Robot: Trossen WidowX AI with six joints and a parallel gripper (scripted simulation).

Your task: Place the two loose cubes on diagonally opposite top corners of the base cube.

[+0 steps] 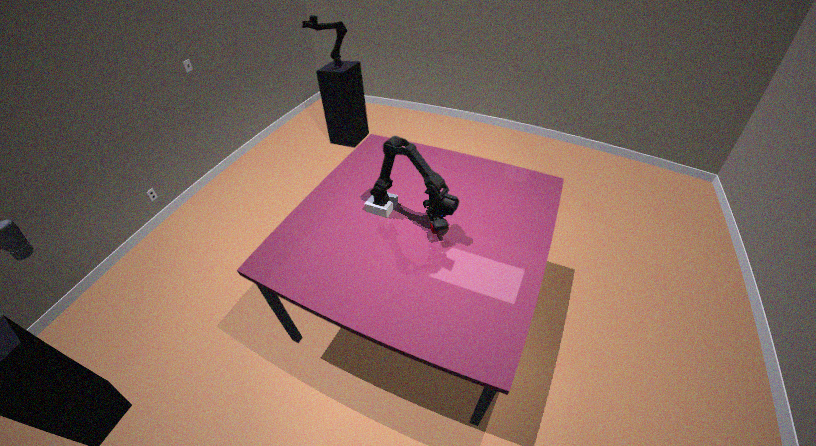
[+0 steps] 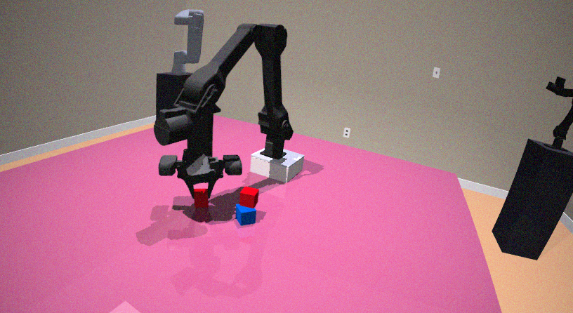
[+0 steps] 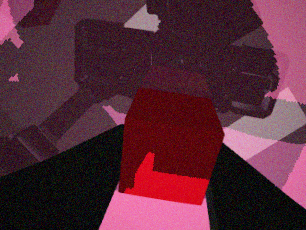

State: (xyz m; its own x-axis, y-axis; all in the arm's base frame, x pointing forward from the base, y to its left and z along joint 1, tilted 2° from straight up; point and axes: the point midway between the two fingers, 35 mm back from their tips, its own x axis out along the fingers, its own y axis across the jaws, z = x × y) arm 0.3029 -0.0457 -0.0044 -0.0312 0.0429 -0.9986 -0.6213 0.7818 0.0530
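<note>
The blue cube lies 12 cm to the left of my gripper tip and 1 cm behind it.
</note>
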